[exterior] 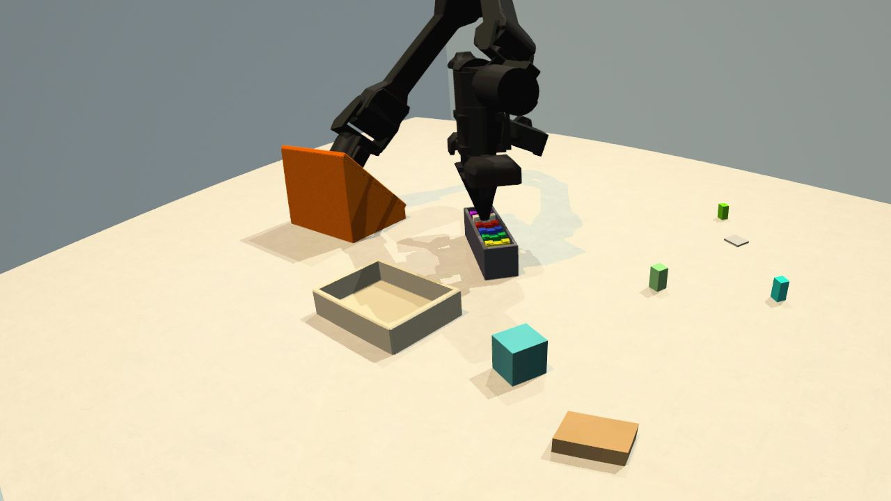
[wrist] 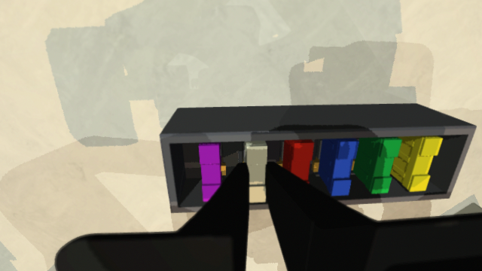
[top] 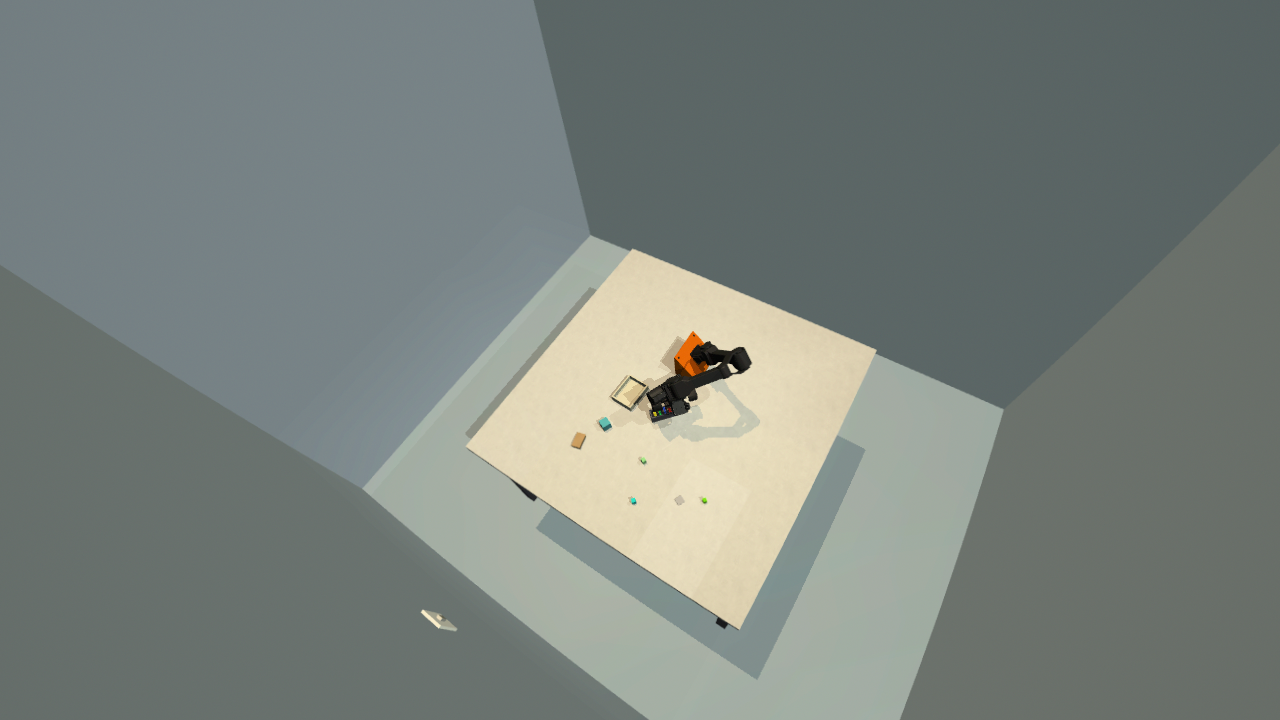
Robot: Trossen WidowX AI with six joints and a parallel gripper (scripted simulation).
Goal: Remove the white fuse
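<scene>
The magenta fuse is 20 mm behind my gripper tip, 10 mm to the left of it and 10 mm below it. Round my gripper tip: blue fuse (30 mm to the right, 30 mm ahead, 10 mm below); then white fuse (10 mm below); then red fuse (20 mm ahead, 10 mm to the right, 10 mm below).
</scene>
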